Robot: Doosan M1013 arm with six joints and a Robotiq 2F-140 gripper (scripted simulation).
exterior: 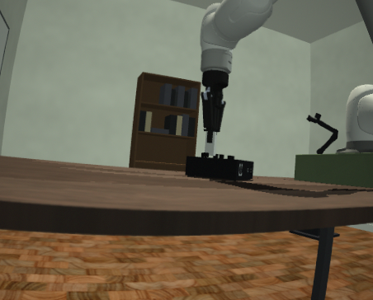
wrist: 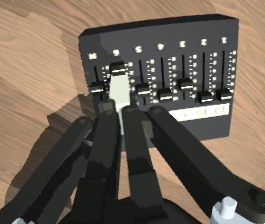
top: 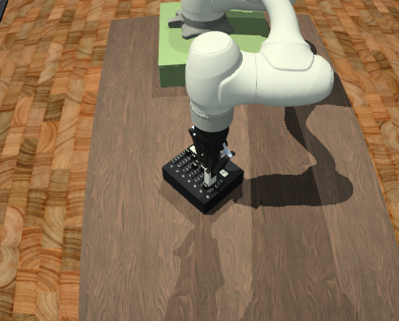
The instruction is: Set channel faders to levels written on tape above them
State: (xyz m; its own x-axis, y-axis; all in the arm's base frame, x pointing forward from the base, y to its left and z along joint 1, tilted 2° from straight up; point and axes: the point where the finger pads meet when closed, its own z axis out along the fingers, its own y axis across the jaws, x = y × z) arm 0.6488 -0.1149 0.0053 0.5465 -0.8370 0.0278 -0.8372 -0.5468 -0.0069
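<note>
My hand is 3 cm above the master fader, 2 cm short of it and 1 cm to the right of it.
</note>
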